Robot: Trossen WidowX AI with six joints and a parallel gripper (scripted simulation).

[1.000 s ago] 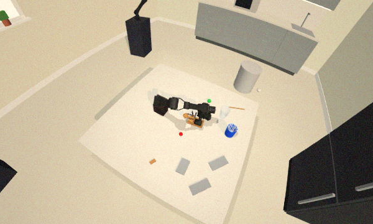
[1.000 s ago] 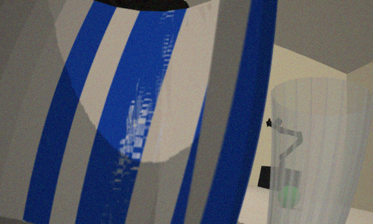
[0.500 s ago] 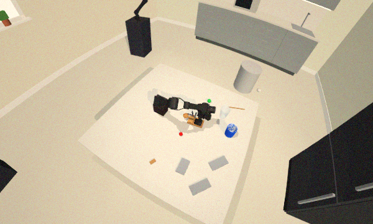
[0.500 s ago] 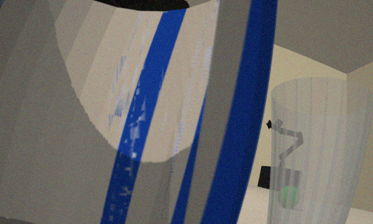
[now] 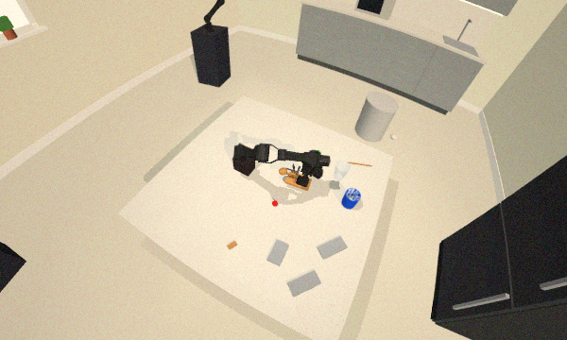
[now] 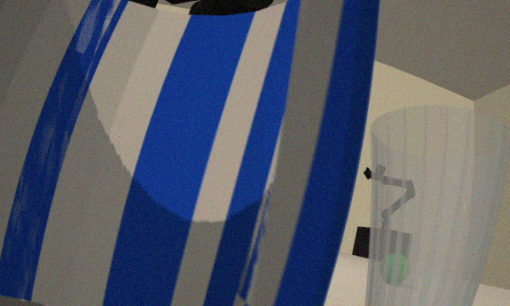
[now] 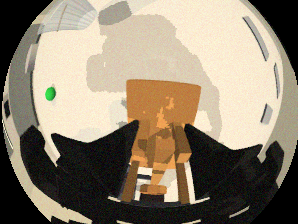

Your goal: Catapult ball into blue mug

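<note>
My gripper tip is now 11 cm past the red ball, 17 cm to the left of it and 6 cm above it. Also, from my gripper tip: clear glass 20 cm ahead, 16 cm to the left, 4 cm below; blue striped mug 29 cm ahead, 1 cm to the right, 4 cm below; wooden catapult 6 cm behind, 2 cm to the left, 2 cm above.
</note>
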